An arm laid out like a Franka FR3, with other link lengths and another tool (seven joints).
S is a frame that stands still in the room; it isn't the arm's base.
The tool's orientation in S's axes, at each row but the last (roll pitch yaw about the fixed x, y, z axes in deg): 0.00, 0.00, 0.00; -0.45, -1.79, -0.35; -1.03, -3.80, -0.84; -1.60, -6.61, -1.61; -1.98, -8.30, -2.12; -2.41, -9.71, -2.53
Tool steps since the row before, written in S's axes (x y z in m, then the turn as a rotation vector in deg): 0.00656, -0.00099, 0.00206, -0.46, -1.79, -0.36; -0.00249, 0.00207, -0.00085, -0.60, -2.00, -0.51; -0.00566, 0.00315, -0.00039, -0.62, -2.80, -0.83; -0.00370, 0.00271, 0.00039, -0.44, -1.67, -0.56; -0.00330, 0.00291, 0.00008, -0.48, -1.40, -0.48; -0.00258, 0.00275, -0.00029, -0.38, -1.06, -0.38
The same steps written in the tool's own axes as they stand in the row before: 0.00656, -0.00099, 0.00206, -0.46, -1.79, -0.36; -0.00253, 0.00206, -0.00076, -0.60, -2.00, -0.51; -0.00572, 0.00307, 0.00004, -0.63, -2.79, -0.84; -0.00370, 0.00258, 0.00089, -0.45, -1.67, -0.56; -0.00336, 0.00276, 0.00067, -0.49, -1.40, -0.46; -0.00271, 0.00262, 0.00028, -0.39, -1.06, -0.36
